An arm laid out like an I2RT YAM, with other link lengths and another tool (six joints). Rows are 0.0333 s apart.
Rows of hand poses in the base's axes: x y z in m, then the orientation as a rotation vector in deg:
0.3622, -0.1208, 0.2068, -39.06, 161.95, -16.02
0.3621, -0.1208, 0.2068, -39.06, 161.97, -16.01
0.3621, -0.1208, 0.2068, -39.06, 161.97, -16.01
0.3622, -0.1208, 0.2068, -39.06, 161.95, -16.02
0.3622, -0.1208, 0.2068, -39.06, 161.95, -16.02
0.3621, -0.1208, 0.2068, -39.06, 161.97, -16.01
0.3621, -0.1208, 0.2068, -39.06, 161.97, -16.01
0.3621, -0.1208, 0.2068, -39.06, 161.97, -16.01
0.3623, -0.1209, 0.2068, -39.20, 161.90, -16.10
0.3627, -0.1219, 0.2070, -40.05, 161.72, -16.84
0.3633, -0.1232, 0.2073, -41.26, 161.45, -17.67
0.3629, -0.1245, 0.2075, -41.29, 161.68, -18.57
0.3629, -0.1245, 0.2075, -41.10, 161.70, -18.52
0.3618, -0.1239, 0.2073, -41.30, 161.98, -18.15
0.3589, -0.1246, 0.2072, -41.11, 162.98, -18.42
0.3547, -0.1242, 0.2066, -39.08, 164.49, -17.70
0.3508, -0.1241, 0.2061, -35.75, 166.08, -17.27
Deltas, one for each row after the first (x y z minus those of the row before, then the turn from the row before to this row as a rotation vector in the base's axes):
-0.0001, 0.0000, 0.0000, 0.00, 0.02, 0.00
0.0000, 0.0000, 0.0000, 0.00, 0.00, 0.00
0.0001, 0.0000, 0.0000, 0.00, -0.02, 0.00
0.0000, 0.0000, 0.0000, 0.00, 0.00, 0.00
-0.0001, 0.0000, 0.0000, 0.00, 0.02, 0.00
0.0000, 0.0000, 0.0000, 0.00, 0.00, 0.00
0.0000, 0.0000, 0.0000, 0.00, 0.00, 0.00
0.0002, -0.0001, 0.0000, -0.07, -0.03, 0.10
0.0004, -0.0010, 0.0002, -0.58, 0.01, 0.52
0.0006, -0.0013, 0.0003, -0.68, 0.03, 0.76
-0.0004, -0.0013, 0.0002, -0.65, 0.16, -0.12
0.0000, 0.0000, 0.0000, 0.06, -0.03, -0.12
-0.0011, 0.0006, -0.0002, 0.18, 0.34, 0.08
-0.0029, -0.0007, -0.0001, -0.31, 0.86, -0.40
-0.0042, 0.0004, -0.0006, 0.50, 0.88, -1.60
-0.0039, 0.0001, -0.0005, 0.42, 0.63, -2.44

